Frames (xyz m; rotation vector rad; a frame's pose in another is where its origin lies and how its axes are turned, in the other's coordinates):
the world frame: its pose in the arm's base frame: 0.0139 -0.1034 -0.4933 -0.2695 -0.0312 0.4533
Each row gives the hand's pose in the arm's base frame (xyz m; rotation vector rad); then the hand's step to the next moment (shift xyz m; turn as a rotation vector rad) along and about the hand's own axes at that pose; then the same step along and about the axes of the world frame.
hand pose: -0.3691 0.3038 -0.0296 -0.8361 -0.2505 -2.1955
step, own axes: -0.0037 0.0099 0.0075 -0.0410 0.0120 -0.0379
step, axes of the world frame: 0.0106 -0.0074 0.0010 0.0111 0.0103 -0.0551
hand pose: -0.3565 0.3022 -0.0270 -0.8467 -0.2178 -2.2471
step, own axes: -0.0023 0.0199 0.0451 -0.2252 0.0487 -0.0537
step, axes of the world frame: 0.0347 -0.0211 0.0280 0.1491 0.0579 -0.1743
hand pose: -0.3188 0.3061 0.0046 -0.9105 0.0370 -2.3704
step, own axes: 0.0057 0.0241 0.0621 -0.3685 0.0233 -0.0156
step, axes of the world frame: 0.0362 -0.0426 0.0366 0.2817 0.1214 -0.2061
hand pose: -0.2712 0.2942 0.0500 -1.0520 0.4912 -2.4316
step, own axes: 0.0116 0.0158 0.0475 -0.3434 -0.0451 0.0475
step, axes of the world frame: 0.0169 -0.0445 0.0194 0.3074 0.1221 -0.1132
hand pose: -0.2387 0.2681 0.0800 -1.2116 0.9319 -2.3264
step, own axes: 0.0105 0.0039 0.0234 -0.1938 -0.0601 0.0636
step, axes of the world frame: 0.0037 -0.0247 0.0070 0.2038 0.0549 -0.0259
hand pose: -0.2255 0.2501 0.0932 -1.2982 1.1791 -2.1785
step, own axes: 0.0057 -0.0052 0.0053 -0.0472 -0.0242 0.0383
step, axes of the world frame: 0.0003 -0.0059 0.0073 0.0653 -0.0033 0.0031
